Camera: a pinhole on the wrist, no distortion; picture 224 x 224 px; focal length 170.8 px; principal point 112.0 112.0 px. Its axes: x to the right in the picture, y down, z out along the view. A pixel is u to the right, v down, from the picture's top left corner.
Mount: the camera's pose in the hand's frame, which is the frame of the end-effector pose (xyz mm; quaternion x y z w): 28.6 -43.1 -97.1 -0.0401 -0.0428 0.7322 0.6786
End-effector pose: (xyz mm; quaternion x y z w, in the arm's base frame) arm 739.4 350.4 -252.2 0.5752 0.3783 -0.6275 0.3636
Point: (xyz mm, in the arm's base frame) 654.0 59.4 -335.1
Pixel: 156 58
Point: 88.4 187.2 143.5
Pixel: outside the picture
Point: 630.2 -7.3 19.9
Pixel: 150 185
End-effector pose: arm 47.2 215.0 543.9 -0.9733 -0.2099 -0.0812 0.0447
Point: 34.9 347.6 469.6
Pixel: 39 97
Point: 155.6 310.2 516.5
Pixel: outside the picture
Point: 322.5 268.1 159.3
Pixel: 152 29
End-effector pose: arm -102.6 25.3 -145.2 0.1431 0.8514 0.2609 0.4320
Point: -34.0 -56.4 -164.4
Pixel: 81 206
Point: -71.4 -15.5 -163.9
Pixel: 117 166
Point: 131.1 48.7 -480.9
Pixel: 63 70
